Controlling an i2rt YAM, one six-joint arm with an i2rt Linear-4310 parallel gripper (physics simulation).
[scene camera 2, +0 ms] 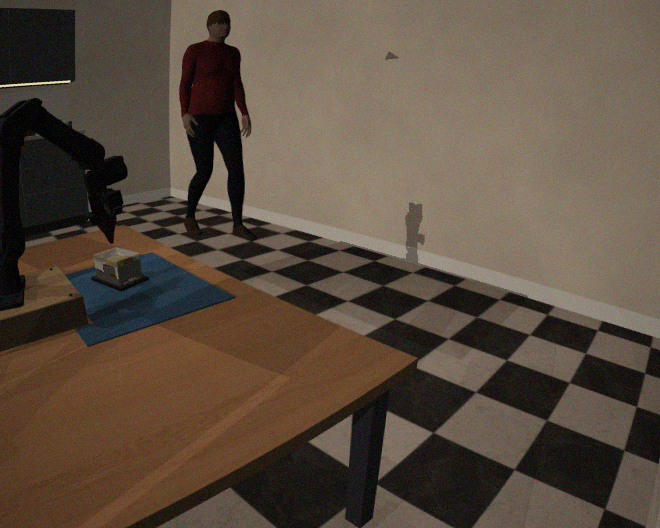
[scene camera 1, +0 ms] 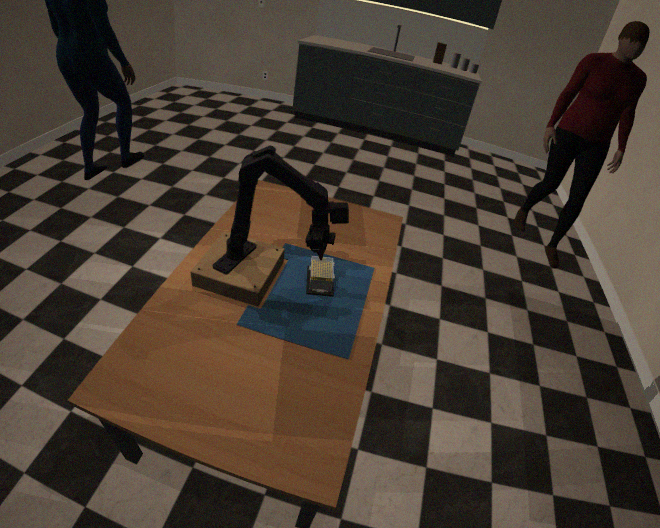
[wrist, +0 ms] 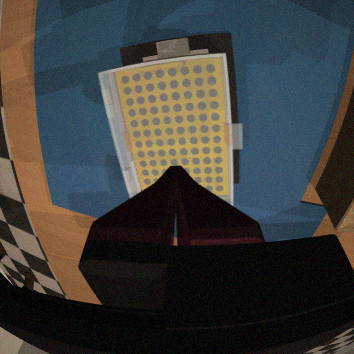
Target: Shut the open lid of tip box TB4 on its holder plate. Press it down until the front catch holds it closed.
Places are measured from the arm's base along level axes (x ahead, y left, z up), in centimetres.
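Pixels of known places: gripper, between the fingertips: (scene camera 2: 111, 243) (scene camera 1: 321, 259) (wrist: 175, 174); arm's base, origin of its link: (scene camera 2: 11, 293) (scene camera 1: 235, 256).
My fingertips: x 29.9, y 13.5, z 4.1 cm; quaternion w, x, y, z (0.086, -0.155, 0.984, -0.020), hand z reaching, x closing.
Note:
For each thing: its top centre in the pictures, then the offset to it from my fingertips. Level surfaces: height alone.
- tip box, centre of its top: (wrist: 170, 146) (scene camera 2: 116, 254) (scene camera 1: 322, 266) dz -3.3, dx +0.9, dy +0.1 cm
- small clear tab, centre of its top: (wrist: 236, 136) dz -4.6, dx -3.3, dy -1.9 cm
- blue mat, height of its surface: dz -11.1 cm
- wooden table, height of its surface: dz -11.4 cm
The tip box (scene camera 1: 320, 281) (scene camera 2: 125, 270) (wrist: 172, 115) stands upright on its dark holder plate (scene camera 1: 320, 294) (wrist: 217, 42), with a yellow tip rack inside. Its clear lid (scene camera 1: 322, 267) (scene camera 2: 116, 253) lies over the rack, which looks pale through it. In the wrist view a small clear tab (wrist: 237, 136) sticks out at the box's right side; whether the catch holds cannot be told. My gripper (scene camera 1: 320, 257) (scene camera 2: 112, 241) (wrist: 175, 174) is shut and empty, fingertips pointing down just above the lid. Contact cannot be made out. In the wrist view the fingers hide the lid's near edge.
The holder plate stands on a blue mat (scene camera 1: 308, 330) (scene camera 2: 165, 291) (wrist: 290, 100) on the wooden table (scene camera 1: 209, 374) (scene camera 2: 220, 352). The arm's wooden base block (scene camera 1: 225, 283) (scene camera 2: 44, 322) stands beside the mat. Two people (scene camera 1: 90, 66) (scene camera 1: 594, 104) stand away from the table.

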